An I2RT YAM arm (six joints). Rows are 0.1 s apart.
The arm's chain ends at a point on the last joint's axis. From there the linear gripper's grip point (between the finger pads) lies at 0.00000 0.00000 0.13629 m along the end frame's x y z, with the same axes.
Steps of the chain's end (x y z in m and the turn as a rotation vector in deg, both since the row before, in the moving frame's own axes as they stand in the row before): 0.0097 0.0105 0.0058 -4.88 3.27 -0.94; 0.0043 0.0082 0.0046 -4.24 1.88 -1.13; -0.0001 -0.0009 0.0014 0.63 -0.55 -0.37; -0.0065 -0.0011 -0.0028 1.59 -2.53 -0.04; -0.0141 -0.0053 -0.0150 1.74 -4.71 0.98; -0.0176 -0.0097 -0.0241 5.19 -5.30 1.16; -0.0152 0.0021 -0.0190 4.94 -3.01 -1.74; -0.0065 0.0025 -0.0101 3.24 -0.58 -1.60; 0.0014 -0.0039 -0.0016 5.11 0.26 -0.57; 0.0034 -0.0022 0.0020 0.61 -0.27 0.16; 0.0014 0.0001 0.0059 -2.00 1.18 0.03
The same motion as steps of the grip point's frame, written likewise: 0.0176 0.0220 0.0051 -4.88 3.27 -0.94; 0.0089 0.0182 0.0042 -4.24 1.88 -1.13; -0.0014 -0.0024 0.0014 0.63 -0.55 -0.37; -0.0125 -0.0049 -0.0030 1.59 -2.53 -0.04; -0.0253 -0.0095 -0.0155 1.74 -4.71 0.98; -0.0300 -0.0221 -0.0252 5.19 -5.30 1.16; -0.0225 -0.0095 -0.0197 4.94 -3.01 -1.74; -0.0080 -0.0052 -0.0103 3.24 -0.58 -1.60; 0.0020 -0.0160 -0.0021 5.11 0.26 -0.57; 0.0028 -0.0037 0.0020 0.61 -0.27 0.16; 0.0042 0.0049 0.0058 -2.00 1.18 0.03
